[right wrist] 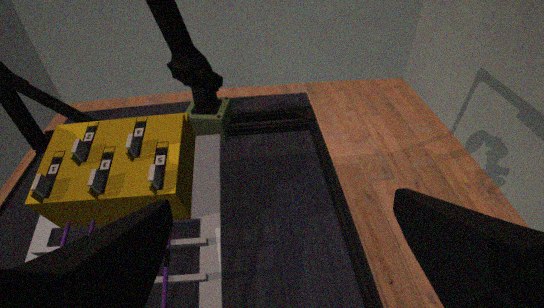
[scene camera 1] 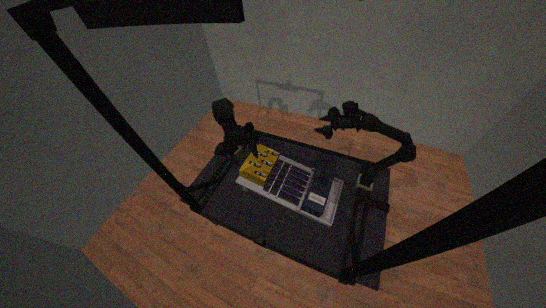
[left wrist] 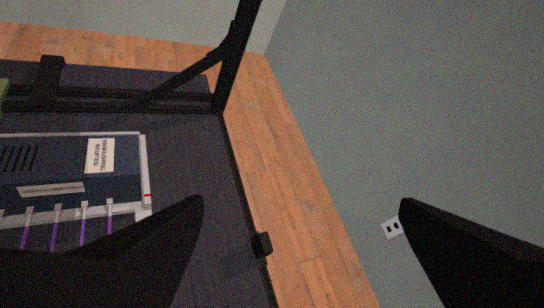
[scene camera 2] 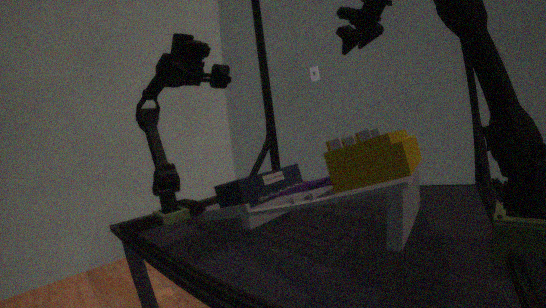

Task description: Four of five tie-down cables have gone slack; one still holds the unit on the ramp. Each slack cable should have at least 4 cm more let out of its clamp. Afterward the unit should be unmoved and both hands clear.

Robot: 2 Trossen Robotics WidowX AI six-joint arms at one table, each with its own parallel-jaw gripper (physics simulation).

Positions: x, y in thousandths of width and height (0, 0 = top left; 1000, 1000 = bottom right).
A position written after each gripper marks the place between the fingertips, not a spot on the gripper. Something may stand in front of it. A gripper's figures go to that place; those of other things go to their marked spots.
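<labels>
The right gripper (scene camera 2: 393, 255) is 55 cm from the lens, while the left gripper (scene camera 2: 644, 167) is 83 cm from the lens. The right gripper is thus nearer to the lens than the left gripper.
</labels>
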